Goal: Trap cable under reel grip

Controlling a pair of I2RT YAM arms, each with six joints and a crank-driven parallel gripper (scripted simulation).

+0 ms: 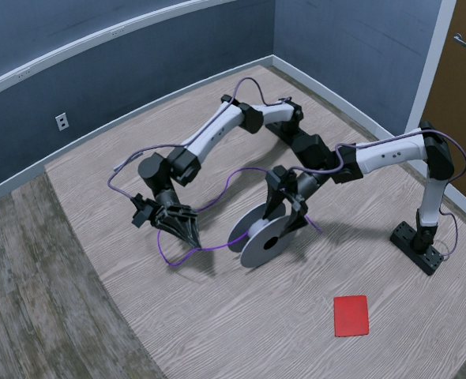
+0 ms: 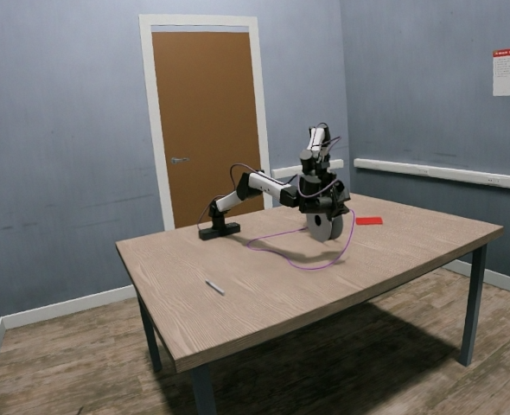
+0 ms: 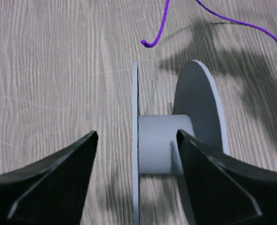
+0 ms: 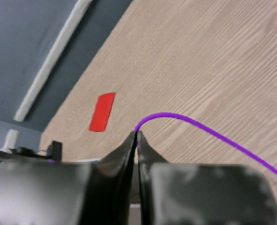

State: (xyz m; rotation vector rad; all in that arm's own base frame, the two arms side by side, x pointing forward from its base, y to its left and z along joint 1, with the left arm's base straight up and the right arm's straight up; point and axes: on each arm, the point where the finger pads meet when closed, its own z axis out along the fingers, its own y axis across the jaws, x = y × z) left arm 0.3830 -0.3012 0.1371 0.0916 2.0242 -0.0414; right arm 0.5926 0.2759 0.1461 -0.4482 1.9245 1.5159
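Now: the grey reel 18 cm behind my right hand, 8 cm below it and 2 cm to the left of it. From my right hand the other things lie so: thin grey rod 54 cm to the right, 17 cm below, 3 cm behind.
Right now the grey reel is 3 cm to the right of my left hand and 7 cm below it. The rest, counted from my left hand: thin grey rod: 15 cm ahead, 59 cm to the right, 16 cm below.
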